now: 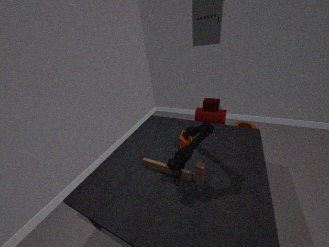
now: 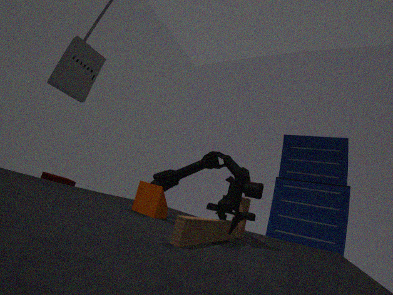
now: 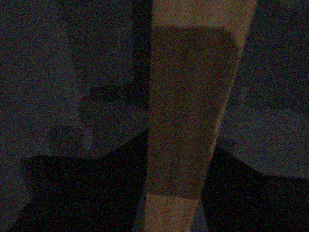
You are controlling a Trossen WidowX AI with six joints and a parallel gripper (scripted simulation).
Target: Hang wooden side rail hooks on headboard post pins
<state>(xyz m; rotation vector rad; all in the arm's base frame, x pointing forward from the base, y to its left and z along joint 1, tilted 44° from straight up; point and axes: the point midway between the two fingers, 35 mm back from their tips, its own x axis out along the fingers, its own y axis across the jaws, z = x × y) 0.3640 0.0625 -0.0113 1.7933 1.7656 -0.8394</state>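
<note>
Right now my gripper tip is 20 mm short of the headboard post, 140 mm to the right of it and 60 mm below it.
</note>
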